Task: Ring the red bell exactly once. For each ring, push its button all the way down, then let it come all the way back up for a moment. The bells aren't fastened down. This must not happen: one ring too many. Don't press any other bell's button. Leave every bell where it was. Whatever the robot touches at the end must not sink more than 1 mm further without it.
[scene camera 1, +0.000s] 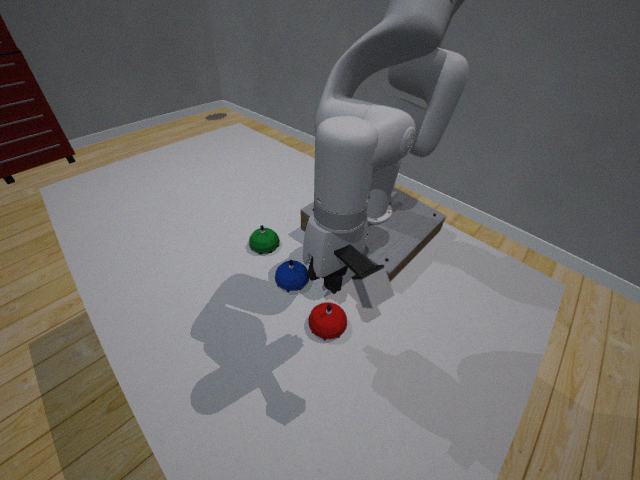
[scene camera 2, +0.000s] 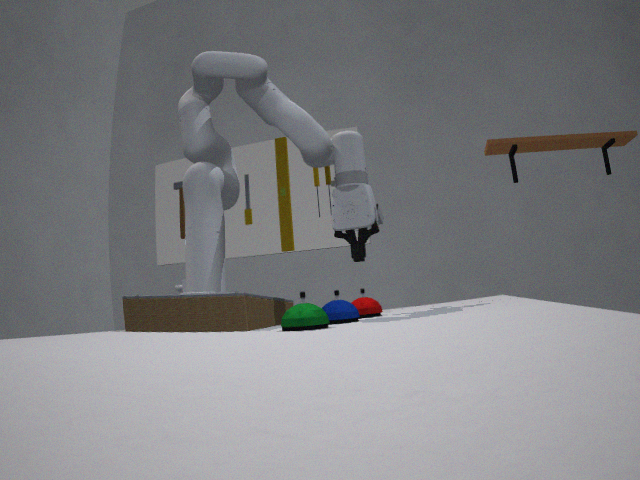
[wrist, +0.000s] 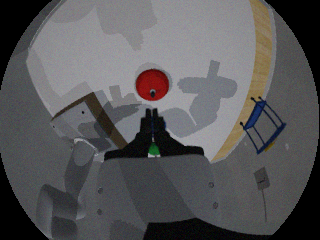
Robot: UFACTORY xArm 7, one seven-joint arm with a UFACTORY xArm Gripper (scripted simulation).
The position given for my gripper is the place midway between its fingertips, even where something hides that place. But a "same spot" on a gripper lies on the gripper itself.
my gripper: scene camera 1; scene camera 2 359, 261; wrist
same spot on my gripper: (wrist: 138, 148) = (scene camera 1: 345, 267)
